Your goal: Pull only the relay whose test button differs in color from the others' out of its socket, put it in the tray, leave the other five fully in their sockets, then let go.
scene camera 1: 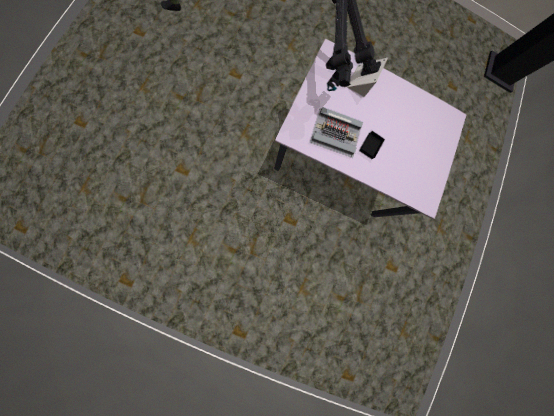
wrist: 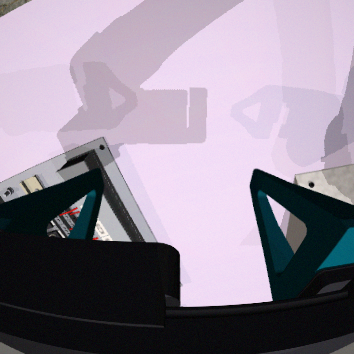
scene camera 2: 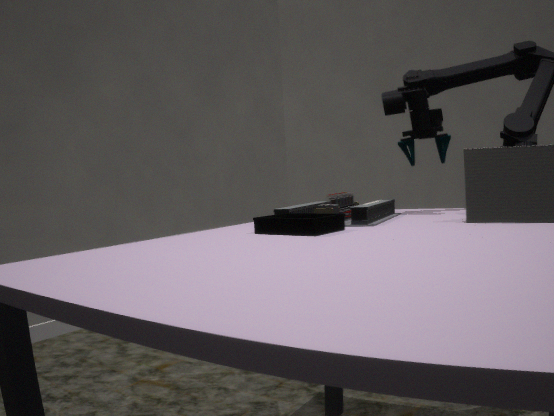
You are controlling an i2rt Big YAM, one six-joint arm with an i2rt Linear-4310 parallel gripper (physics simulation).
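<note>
The row of relays sits on a grey panel between two slotted ducts. In the wrist view, part of the row shows through the left finger's opening, with red marks; the rest is hidden. The test button colours are too small or hidden to tell apart. The black tray stands beside the panel, and no relay shows in it. My gripper is open and empty, high above the table, off the panel's side toward the arm's base.
The lilac table carries everything. A pale grey block stands at the arm's base; its corner shows at the right of the wrist view. The arm's shadows fall on the table. A dark column stands beyond the table.
</note>
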